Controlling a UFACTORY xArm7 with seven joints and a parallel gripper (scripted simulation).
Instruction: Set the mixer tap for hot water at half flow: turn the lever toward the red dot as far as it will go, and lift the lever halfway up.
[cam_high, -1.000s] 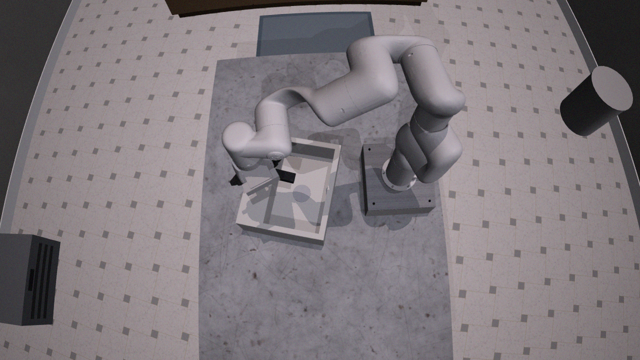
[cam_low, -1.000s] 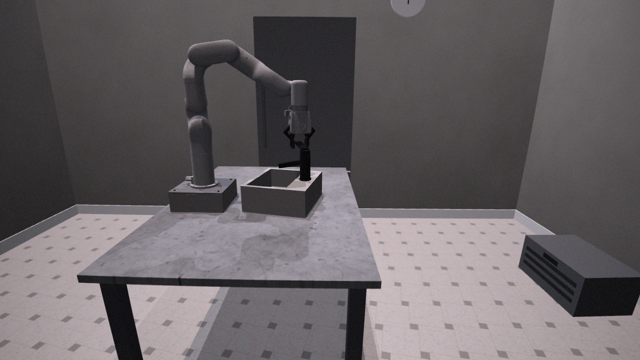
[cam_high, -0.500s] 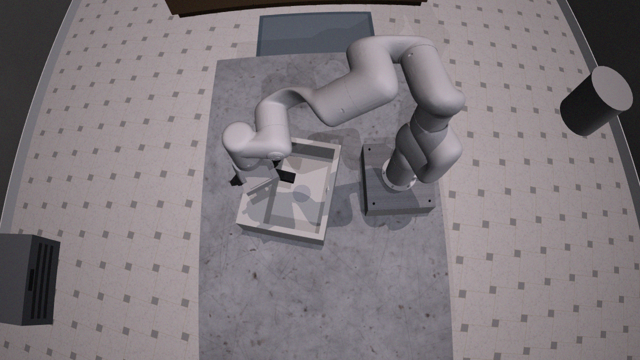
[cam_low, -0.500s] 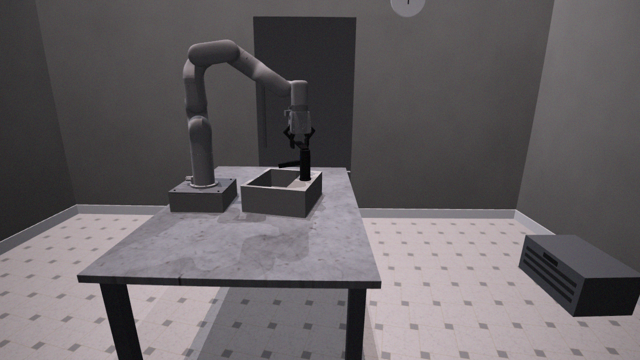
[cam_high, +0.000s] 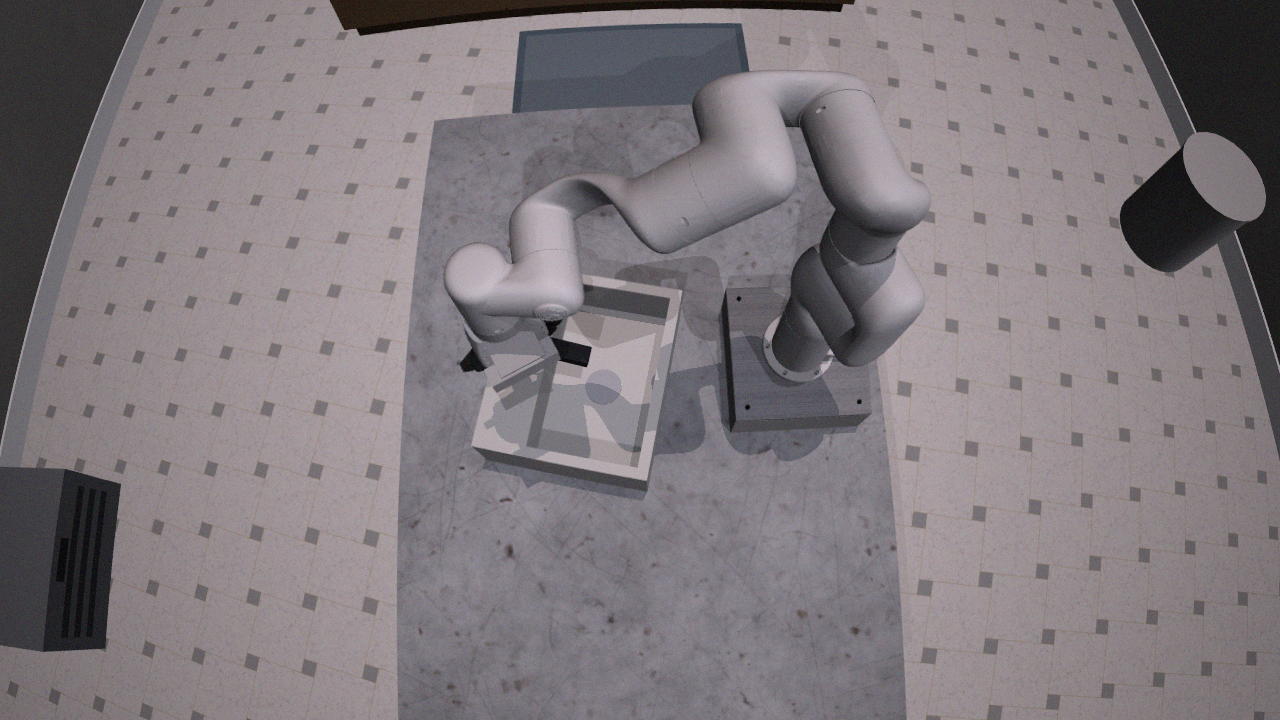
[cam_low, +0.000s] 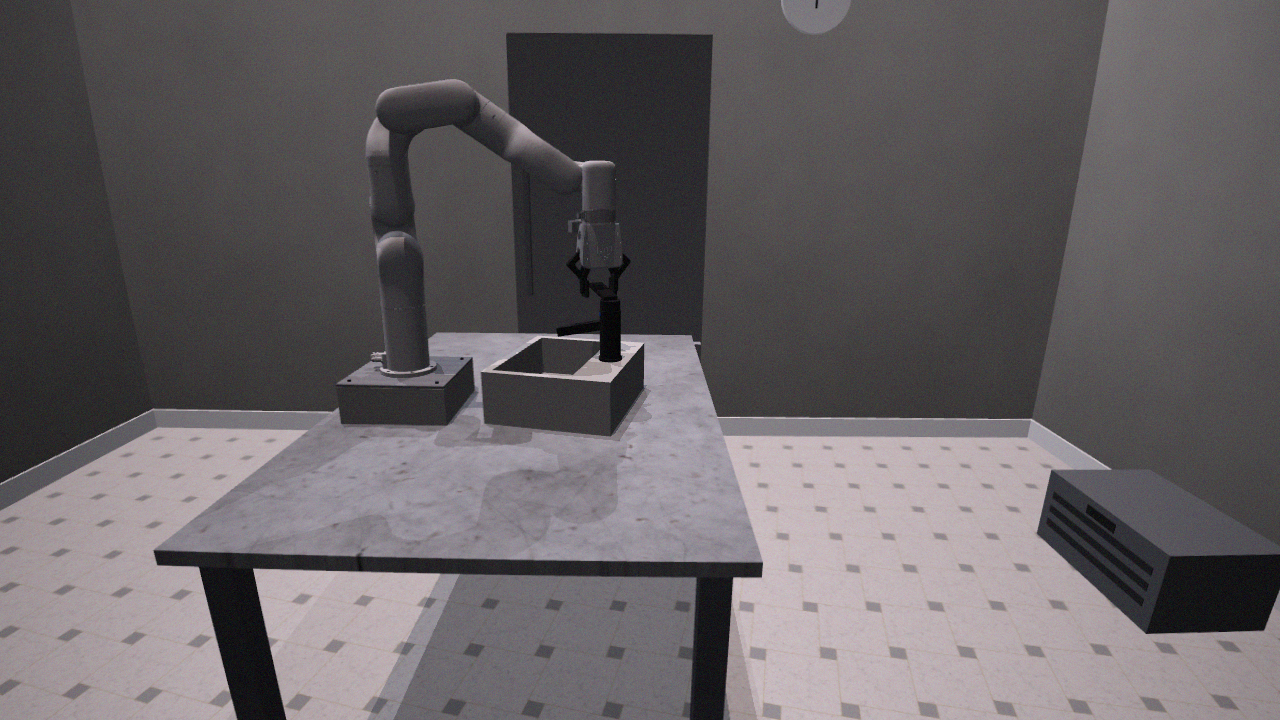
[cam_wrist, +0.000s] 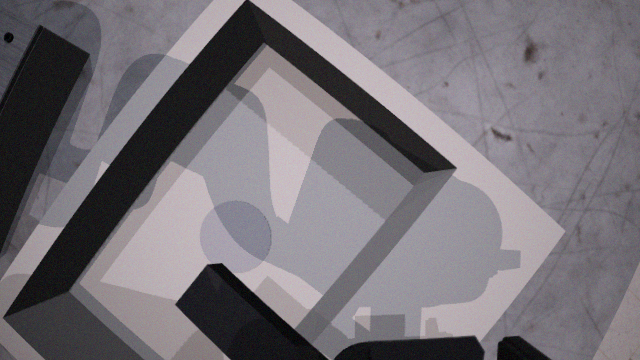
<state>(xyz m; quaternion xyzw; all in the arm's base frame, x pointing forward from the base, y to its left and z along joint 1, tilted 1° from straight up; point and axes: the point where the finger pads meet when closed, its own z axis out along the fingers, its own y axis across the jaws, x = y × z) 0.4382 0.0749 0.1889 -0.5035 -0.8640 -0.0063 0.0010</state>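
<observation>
Right now my hand is 10 mm short of the lever and 20 mm to the left of it. Round my hand: black mixer tap (10 mm ahead, 40 mm to the right, 50 mm below); grey sink block (90 mm behind, 30 mm to the right, 240 mm below).
</observation>
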